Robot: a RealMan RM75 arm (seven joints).
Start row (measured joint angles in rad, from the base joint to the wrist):
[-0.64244, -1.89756, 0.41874, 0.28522, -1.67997, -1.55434, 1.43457]
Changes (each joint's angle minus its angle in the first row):
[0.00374, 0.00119, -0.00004, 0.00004, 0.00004, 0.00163, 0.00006]
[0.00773, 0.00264, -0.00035, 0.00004, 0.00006, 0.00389, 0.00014]
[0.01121, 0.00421, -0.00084, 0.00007, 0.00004, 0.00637, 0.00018]
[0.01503, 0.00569, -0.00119, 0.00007, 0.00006, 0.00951, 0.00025]
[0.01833, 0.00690, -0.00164, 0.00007, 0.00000, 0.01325, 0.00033]
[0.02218, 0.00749, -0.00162, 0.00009, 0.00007, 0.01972, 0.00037]
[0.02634, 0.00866, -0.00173, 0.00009, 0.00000, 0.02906, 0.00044]
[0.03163, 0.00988, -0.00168, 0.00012, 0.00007, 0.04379, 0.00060]
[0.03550, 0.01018, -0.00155, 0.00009, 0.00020, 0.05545, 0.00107]
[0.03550, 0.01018, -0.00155, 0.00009, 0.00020, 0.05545, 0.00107]
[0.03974, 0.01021, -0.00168, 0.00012, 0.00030, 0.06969, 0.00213]
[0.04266, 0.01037, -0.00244, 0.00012, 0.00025, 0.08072, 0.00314]
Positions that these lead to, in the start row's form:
[-0.63870, -1.89637, 0.41870, 0.28526, -1.67993, -1.55271, 1.43463]
[-0.63471, -1.89492, 0.41839, 0.28526, -1.67991, -1.55045, 1.43471]
[-0.63123, -1.89335, 0.41790, 0.28529, -1.67993, -1.54797, 1.43475]
[-0.62741, -1.89187, 0.41755, 0.28529, -1.67991, -1.54483, 1.43482]
[-0.62411, -1.89066, 0.41710, 0.28529, -1.67997, -1.54109, 1.43490]
[-0.62026, -1.89007, 0.41712, 0.28531, -1.67990, -1.53462, 1.43494]
[-0.61610, -1.88890, 0.41701, 0.28531, -1.67997, -1.52528, 1.43501]
[-0.61081, -1.88768, 0.41706, 0.28534, -1.67990, -1.51055, 1.43517]
[-0.60694, -1.88738, 0.41719, 0.28531, -1.67977, -1.49889, 1.43564]
[-0.60694, -1.88738, 0.41719, 0.28531, -1.67977, -1.49889, 1.43564]
[-0.60270, -1.88735, 0.41706, 0.28534, -1.67967, -1.48465, 1.43670]
[-0.59978, -1.88719, 0.41630, 0.28534, -1.67972, -1.47362, 1.43771]

